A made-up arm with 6 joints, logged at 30 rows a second.
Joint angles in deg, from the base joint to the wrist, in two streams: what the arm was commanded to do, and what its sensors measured. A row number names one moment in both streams.
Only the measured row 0 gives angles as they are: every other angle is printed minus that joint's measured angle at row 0.
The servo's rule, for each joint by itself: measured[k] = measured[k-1] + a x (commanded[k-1-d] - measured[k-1]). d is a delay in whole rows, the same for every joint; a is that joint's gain. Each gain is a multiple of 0.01, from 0.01 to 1. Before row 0 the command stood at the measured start. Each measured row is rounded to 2 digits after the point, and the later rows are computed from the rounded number. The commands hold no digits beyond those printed.
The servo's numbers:
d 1
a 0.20 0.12 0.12 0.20 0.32 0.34
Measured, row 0:
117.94 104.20 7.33 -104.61 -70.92 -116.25
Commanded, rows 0 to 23:
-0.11 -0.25 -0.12 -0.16 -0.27 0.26
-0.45 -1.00 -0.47 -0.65 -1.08 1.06
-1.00 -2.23 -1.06 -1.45 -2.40 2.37
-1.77 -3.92 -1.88 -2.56 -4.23 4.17
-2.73 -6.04 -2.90 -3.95 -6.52 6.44
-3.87 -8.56 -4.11 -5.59 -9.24 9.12
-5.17 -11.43 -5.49 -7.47 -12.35 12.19
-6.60 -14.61 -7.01 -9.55 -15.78 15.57
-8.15 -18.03 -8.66 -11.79 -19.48 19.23
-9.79 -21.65 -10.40 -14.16 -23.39 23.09
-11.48 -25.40 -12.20 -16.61 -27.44 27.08
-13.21 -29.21 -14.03 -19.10 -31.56 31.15
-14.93 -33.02 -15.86 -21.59 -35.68 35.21
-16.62 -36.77 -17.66 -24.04 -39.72 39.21
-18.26 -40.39 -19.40 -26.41 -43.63 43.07
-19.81 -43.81 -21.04 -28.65 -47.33 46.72
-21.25 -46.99 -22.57 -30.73 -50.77 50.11
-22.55 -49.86 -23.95 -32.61 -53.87 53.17
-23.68 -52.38 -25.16 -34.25 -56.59 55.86
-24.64 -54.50 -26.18 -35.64 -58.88 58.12
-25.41 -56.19 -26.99 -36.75 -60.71 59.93
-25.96 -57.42 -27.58 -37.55 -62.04 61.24
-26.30 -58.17 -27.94 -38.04 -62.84 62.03
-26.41 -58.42 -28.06 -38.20 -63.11 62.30
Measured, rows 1 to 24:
0.00 0.00 0.00 0.00 0.00 0.00
-0.02 -0.03 -0.01 -0.03 -0.09 0.09
-0.11 -0.15 -0.07 -0.15 -0.41 0.42
-0.29 -0.40 -0.19 -0.41 -1.05 1.08
-0.59 -0.82 -0.39 -0.84 -2.07 2.13
-1.02 -1.45 -0.69 -1.46 -3.49 3.60
-1.59 -2.30 -1.10 -2.29 -5.33 5.48
-2.31 -3.40 -1.63 -3.33 -7.58 7.76
-3.17 -4.75 -2.28 -4.57 -10.20 10.42
-4.17 -6.34 -3.05 -6.01 -13.17 13.42
-5.29 -8.18 -3.93 -7.64 -16.44 16.71
-6.53 -10.25 -4.92 -9.43 -19.96 20.24
-7.87 -12.53 -6.01 -11.36 -23.67 23.95
-9.28 -14.99 -7.19 -13.41 -27.51 27.78
-10.75 -17.60 -8.45 -15.54 -31.42 31.67
-12.25 -20.33 -9.76 -17.71 -35.33 35.55
-13.76 -23.15 -11.11 -19.90 -39.17 39.35
-15.26 -26.01 -12.49 -22.07 -42.88 43.01
-16.72 -28.87 -13.87 -24.18 -46.40 46.46
-18.11 -31.69 -15.22 -26.19 -49.66 49.66
-19.42 -34.43 -16.54 -28.08 -52.61 52.54
-20.62 -37.04 -17.79 -29.81 -55.20 55.05
-21.69 -39.49 -18.96 -31.36 -57.39 57.15
-22.61 -41.73 -20.04 -32.70 -59.13 58.81

